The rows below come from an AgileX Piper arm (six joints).
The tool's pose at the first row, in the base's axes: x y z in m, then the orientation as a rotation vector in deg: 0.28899 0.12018 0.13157 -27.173 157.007 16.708
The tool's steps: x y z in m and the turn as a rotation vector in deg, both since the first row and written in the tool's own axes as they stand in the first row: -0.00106 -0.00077 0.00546 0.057 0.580 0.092; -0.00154 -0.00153 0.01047 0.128 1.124 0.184; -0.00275 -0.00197 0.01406 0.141 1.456 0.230; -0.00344 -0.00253 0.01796 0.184 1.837 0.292; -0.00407 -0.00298 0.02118 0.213 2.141 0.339; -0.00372 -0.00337 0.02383 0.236 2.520 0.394
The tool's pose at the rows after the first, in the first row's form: 0.29183 0.12117 0.12683 -27.190 157.600 16.559; 0.29401 0.12189 0.12229 -27.194 158.158 16.395; 0.29631 0.12275 0.11937 -27.217 158.494 16.335; 0.29828 0.12343 0.11595 -27.224 158.884 16.228; 0.29996 0.12402 0.11316 -27.235 159.194 16.149; 0.30058 0.12423 0.11054 -27.256 159.579 16.067
